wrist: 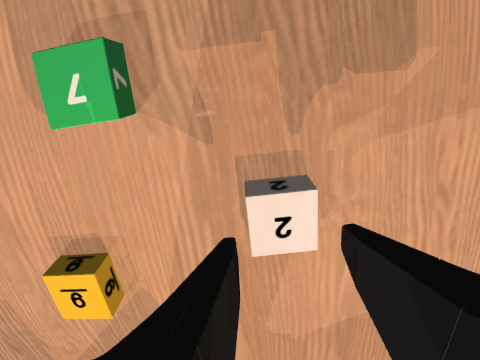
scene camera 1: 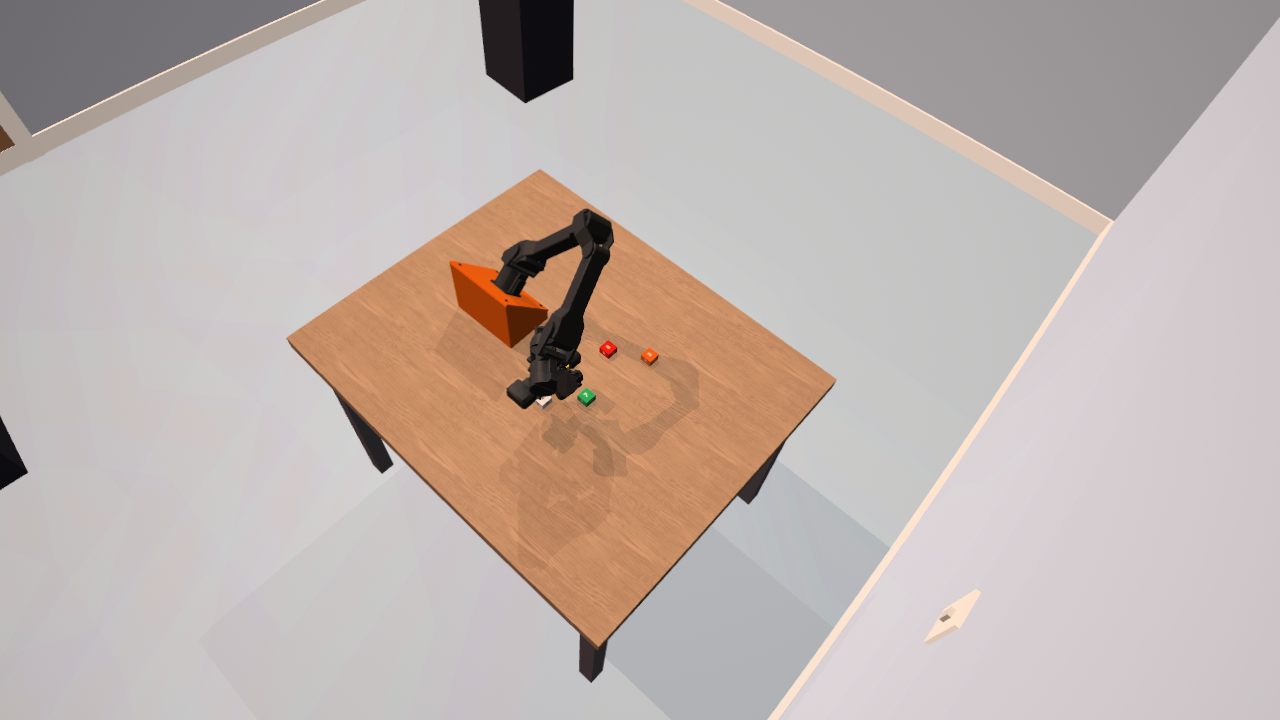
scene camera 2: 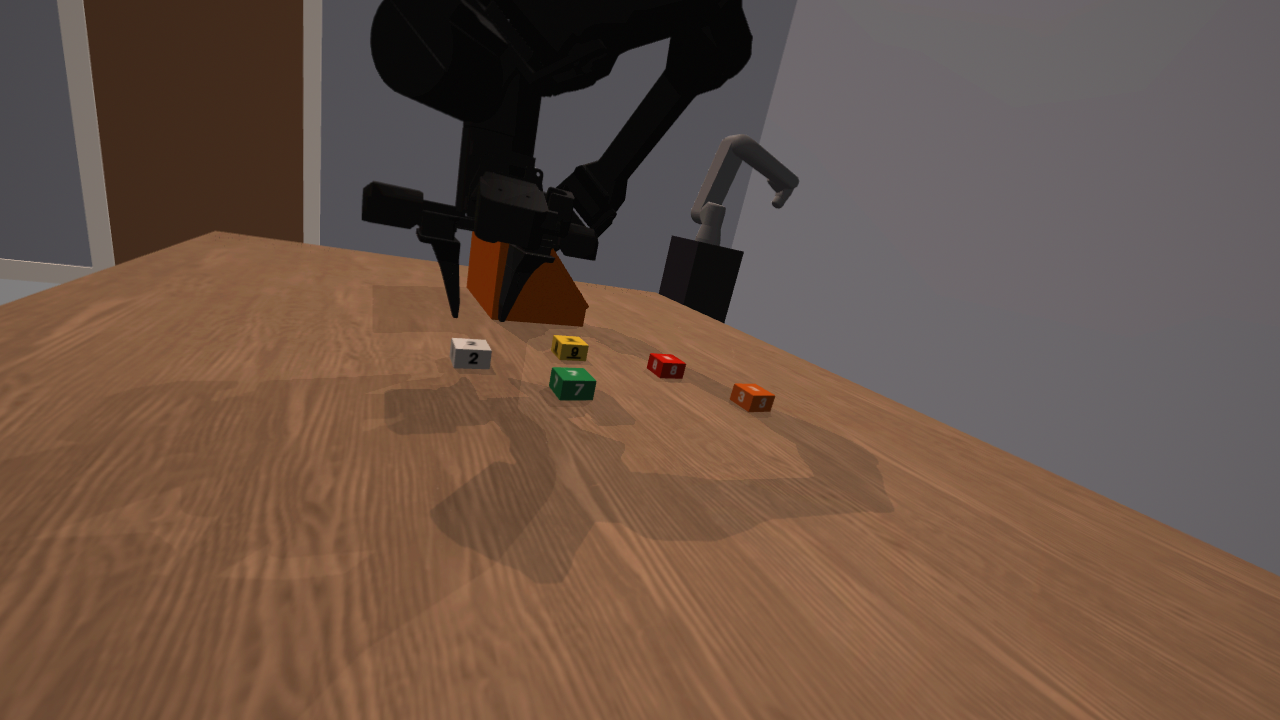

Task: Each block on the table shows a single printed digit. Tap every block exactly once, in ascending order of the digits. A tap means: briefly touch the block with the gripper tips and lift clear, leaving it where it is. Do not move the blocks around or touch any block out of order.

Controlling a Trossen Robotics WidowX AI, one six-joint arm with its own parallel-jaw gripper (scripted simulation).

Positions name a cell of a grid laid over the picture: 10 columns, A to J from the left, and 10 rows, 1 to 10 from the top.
my gripper: wrist G7; scene camera 1 E6; scene camera 2 D5
